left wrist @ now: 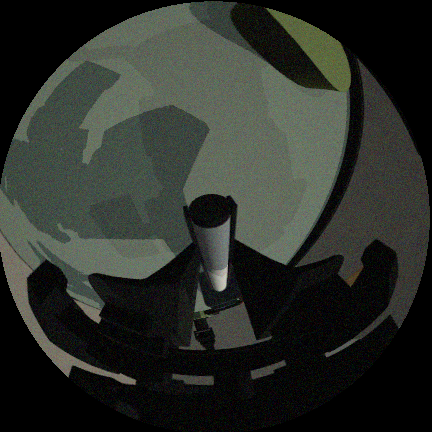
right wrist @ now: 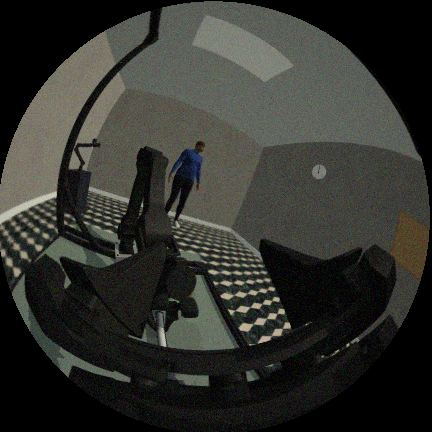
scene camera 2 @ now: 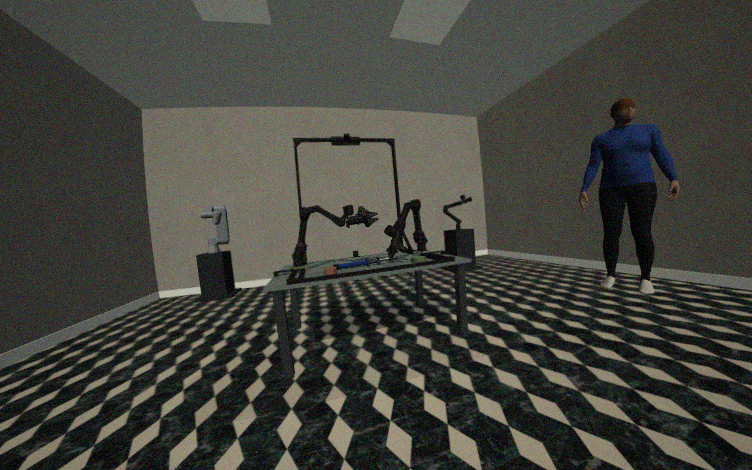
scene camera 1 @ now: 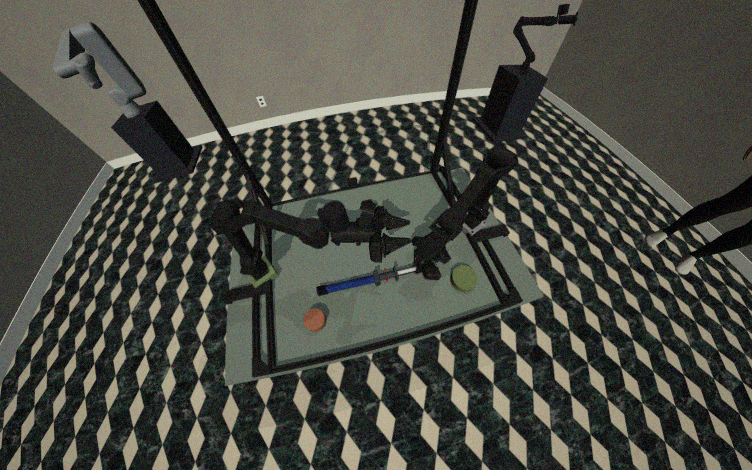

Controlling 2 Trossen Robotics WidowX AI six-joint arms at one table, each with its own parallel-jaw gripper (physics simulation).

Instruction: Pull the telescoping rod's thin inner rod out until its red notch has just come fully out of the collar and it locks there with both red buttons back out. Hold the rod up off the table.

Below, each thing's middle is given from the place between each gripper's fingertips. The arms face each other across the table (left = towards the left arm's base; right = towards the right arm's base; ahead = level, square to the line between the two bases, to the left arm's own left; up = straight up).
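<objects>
With the telescoping rod [scene camera 1: 375, 278] as the reference, my right gripper is 30 cm above it, 1 cm past it and 11 cm to the left of it.
My left gripper, measured from the telescoping rod, is 10 mm below it, 10 mm past it and 160 mm to the left of it. Going by its middle, the telescoping rod is nearer to my left gripper than to my right gripper.
</objects>
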